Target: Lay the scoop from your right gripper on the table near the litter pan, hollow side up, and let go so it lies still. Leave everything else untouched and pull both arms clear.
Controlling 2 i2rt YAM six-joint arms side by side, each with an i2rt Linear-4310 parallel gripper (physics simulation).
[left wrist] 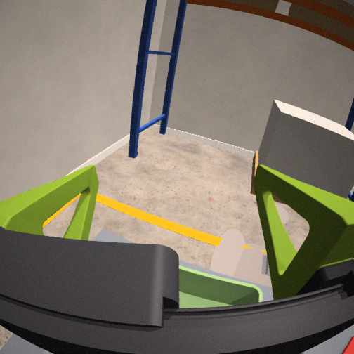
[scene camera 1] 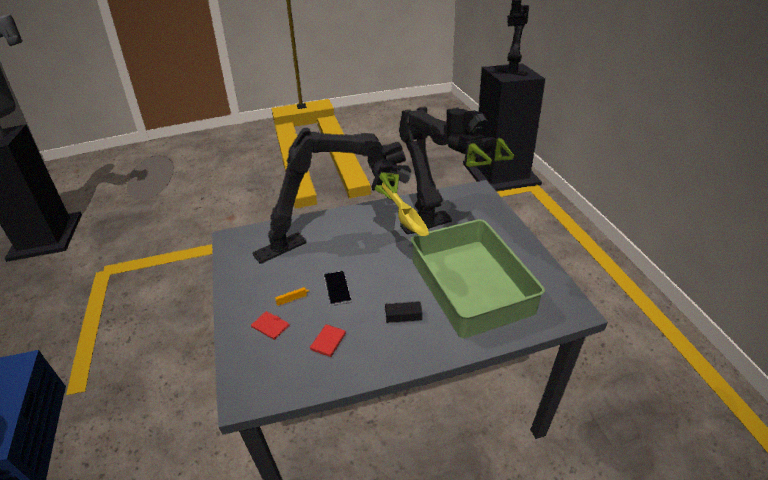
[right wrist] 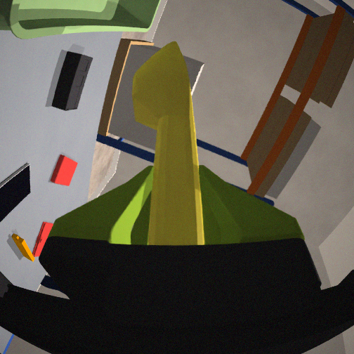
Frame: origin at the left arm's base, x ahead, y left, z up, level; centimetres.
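Seen in the pictures: left gripper, fingertip midpoint: [scene camera 1: 502, 159]; right gripper, fingertip midpoint: [scene camera 1: 393, 196]; left arm's base, link origin: [scene camera 1: 426, 223]; right arm's base, link origin: [scene camera 1: 279, 248].
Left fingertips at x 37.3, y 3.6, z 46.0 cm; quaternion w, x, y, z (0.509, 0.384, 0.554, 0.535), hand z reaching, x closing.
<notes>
Offsets run from my left fingertips to a thing's top centre. Level surfaces: height alone.
A yellow scoop [scene camera 1: 411, 218] [right wrist: 172, 150] is held by its handle in my right gripper [scene camera 1: 390, 183] [right wrist: 175, 174], which is shut on it. In scene camera 1 the scoop is in the air, tilted down, its bowl near the back left corner of the litter pan. The green litter pan @(dx +0.4, dy -6.4, dz -36.0 cm) [scene camera 1: 498, 325] [left wrist: 220, 278] [right wrist: 85, 31] stands on the right part of the grey table @(dz -46.0 cm) [scene camera 1: 368, 379] [right wrist: 30, 100]. Its inside shows no scoop. My left gripper [scene camera 1: 490, 152] [left wrist: 175, 173] is open and empty, high behind the pan.
A black box @(dx +2.8, dy -33.2, dz -42.5 cm) [scene camera 1: 403, 312] [right wrist: 71, 82] lies left of the pan. A phone @(dx -18.1, dy -47.7, dz -45.2 cm) [scene camera 1: 337, 287] [right wrist: 14, 191], an orange tool @(dx -19.7, dy -62.9, dz -43.0 cm) [scene camera 1: 291, 296] [right wrist: 23, 246] and two red pieces, one at left [scene camera 1: 270, 324] and one nearer the middle [scene camera 1: 327, 340], lie farther left.
</notes>
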